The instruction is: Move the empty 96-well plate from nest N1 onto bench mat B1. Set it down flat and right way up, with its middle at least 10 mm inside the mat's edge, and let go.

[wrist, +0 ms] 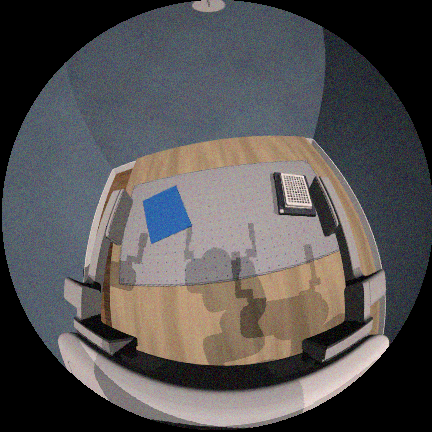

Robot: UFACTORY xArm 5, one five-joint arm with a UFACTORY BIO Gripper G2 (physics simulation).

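Frame: origin at the arm's base, x ahead, y left, z up, level; centimetres.
Seen in the pictures: hand, its tool point: (216, 209).
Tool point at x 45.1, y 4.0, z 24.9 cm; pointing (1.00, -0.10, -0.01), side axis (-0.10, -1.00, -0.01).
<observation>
A point is followed by its place in that frame.
The white 96-well plate (297, 190) @(y -19.9, x 65.1, z -0.9 cm) sits in the black nest (299, 212) @(y -18.1, x 58.3, z -2.2 cm) at the right of the grey board in the wrist view, flat as far as I can see. The blue bench mat (167, 214) @(y 19.4, x 64.5, z -3.1 cm) lies on the left part of the same board, turned at an angle. My gripper (222, 211) @(y 4.0, x 45.1, z 24.9 cm) is wide open and empty, above the board. Its right finger shows just right of the nest, and its left finger shows left of the mat. Both the plate and the mat show between the two fingertips, farther off than they are.
The grey perforated board (220, 200) @(y 3.4, x 66.8, z -3.3 cm) lies on the wooden table (165, 320) @(y 21.0, x 34.4, z -4.6 cm). Shadows of the arm and gripper fall across the board's near edge and the table. Blue-grey walls (200, 90) stand behind the table.
</observation>
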